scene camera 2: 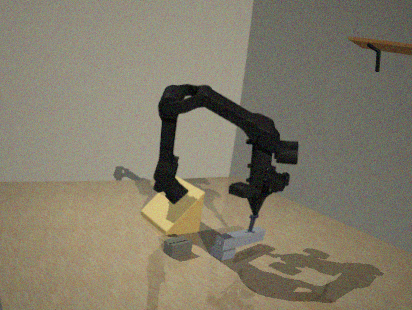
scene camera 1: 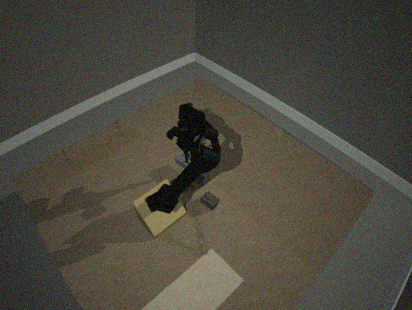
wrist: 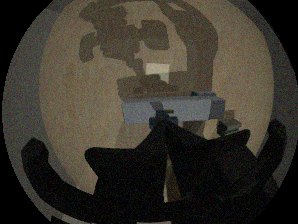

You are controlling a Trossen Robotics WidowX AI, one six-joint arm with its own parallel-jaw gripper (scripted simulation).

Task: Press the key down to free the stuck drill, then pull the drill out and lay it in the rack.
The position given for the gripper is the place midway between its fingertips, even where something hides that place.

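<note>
You'd see the gripper [scene camera 2: 255, 214] here, and you'd find the gripper [wrist: 162, 124] from the wrist as well.
</note>
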